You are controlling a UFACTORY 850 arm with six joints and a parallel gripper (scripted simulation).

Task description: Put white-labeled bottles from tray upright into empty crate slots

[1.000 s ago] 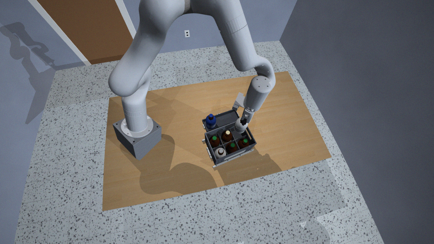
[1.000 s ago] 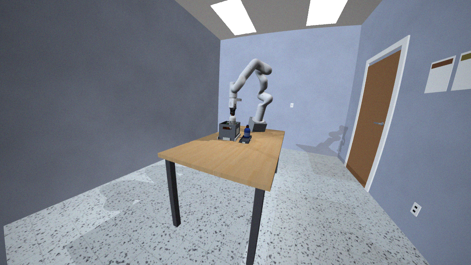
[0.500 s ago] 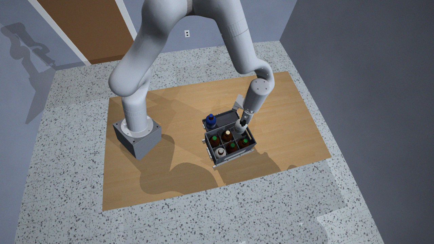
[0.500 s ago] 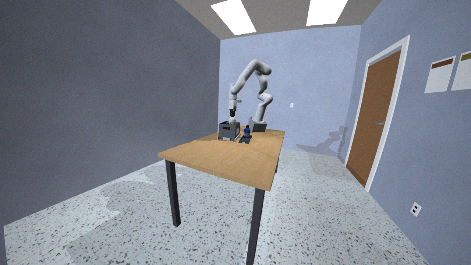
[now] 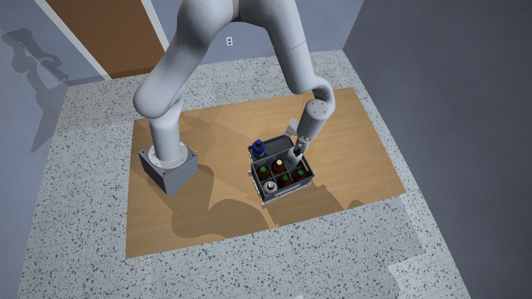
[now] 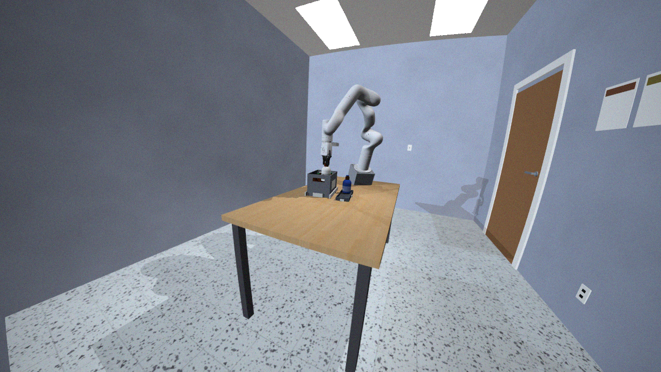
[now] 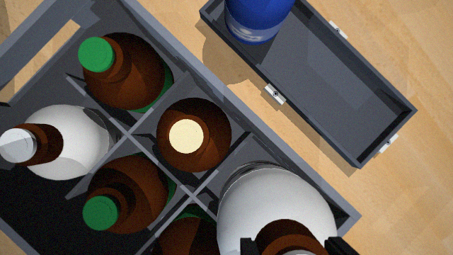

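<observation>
Now: the crate 18 cm below my hand, 9 cm behind it and 5 cm to the right of it. Also, from my hand: blue-labeled bottle (18 cm below, 15 cm to the left, 15 cm behind); dark tray (26 cm below, 16 cm to the left, 6 cm behind).
</observation>
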